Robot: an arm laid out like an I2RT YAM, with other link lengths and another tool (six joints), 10 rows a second.
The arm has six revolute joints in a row. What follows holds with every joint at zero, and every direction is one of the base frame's.
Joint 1 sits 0.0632 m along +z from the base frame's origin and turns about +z.
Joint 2 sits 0.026 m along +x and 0.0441 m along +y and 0.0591 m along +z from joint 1 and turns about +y.
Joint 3 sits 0.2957 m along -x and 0.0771 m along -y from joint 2 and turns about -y.
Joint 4 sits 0.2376 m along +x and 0.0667 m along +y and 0.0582 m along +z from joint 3 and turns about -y.
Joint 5 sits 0.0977 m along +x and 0.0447 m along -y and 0.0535 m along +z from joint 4 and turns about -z.
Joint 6 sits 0.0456 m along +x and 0.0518 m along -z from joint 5 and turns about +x.
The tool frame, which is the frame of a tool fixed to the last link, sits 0.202 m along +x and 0.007 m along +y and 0.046 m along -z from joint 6; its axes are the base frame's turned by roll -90.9, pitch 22.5 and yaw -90 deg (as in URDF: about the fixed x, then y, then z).
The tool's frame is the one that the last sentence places.
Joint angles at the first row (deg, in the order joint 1, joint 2, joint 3, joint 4, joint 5, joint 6):
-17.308 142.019 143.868 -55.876 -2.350 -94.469
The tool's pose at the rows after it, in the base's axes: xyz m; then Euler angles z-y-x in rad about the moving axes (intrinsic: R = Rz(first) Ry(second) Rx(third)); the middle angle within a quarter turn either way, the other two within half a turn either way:
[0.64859, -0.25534, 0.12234, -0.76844, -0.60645, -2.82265]
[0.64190, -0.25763, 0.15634, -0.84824, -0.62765, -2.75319]
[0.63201, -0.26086, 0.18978, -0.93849, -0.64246, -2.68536]
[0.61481, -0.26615, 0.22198, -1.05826, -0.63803, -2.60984]
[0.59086, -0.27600, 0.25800, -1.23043, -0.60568, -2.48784]
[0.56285, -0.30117, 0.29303, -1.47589, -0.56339, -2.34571]
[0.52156, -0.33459, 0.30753, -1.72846, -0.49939, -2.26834]
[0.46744, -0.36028, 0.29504, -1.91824, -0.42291, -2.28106]
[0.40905, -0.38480, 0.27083, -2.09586, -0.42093, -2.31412]
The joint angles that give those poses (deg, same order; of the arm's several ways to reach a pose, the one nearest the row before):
-17.993 138.863 143.793 -55.957 -3.372 -91.321
-18.622 135.307 143.115 -56.061 -4.060 -88.580
-19.204 131.969 143.009 -56.678 -4.104 -85.408
-20.047 128.300 142.741 -57.858 -3.693 -80.919
-22.037 123.149 140.477 -57.615 -4.436 -74.387
-24.698 117.271 135.412 -53.774 -2.651 -65.449
-27.599 112.301 129.750 -51.069 2.229 -56.111
-31.047 107.898 123.226 -51.284 6.274 -48.328
-33.829 102.716 112.090 -47.883 12.850 -43.408

